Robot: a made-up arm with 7 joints.
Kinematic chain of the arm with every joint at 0, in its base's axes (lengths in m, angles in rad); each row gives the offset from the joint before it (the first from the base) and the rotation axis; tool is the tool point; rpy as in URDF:
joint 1: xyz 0.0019 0.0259 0.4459 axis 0 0.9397 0.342
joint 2: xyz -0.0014 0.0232 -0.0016 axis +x
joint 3: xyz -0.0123 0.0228 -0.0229 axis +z
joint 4: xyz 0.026 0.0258 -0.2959 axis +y
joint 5: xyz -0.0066 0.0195 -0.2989 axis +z
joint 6: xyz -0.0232 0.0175 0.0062 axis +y
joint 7: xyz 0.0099 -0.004 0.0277 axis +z
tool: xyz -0.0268 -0.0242 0.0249 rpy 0 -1.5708 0
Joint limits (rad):
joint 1: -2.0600..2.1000
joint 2: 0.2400..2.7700
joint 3: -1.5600..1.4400
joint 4: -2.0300..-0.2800
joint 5: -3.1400..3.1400
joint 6: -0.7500..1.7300
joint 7: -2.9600..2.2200
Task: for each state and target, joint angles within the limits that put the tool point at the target. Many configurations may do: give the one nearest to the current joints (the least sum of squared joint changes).
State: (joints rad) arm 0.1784 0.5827 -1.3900 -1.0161 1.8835 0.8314 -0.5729
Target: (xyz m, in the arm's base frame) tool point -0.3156 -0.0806 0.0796
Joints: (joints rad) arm 0.8692 0.2400 -1.5600 -1.0172 1.8936 0.8399 -0.5869
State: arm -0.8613 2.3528 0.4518 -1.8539 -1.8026 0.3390 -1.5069
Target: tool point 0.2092 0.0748 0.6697
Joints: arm -0.0169 2.5220 0.1467 -1.9493 -1.8378 0.3848 -1.5776
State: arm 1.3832 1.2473 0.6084 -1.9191 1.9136 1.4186 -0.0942
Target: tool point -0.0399 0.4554 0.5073
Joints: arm 1.5070 0.9899 0.9800 -1.7817 1.9245 1.4003 -0.1144
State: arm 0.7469 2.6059 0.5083 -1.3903 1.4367 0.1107 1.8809
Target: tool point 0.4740 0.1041 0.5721
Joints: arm 1.0236 2.7700 0.5723 -1.2121 1.4660 0.3167 1.9367
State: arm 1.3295 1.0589 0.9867 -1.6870 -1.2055 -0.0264 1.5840
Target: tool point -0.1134 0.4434 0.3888
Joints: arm 1.2918 0.8629 0.7709 -1.6731 -1.2003 0.0113 1.5947
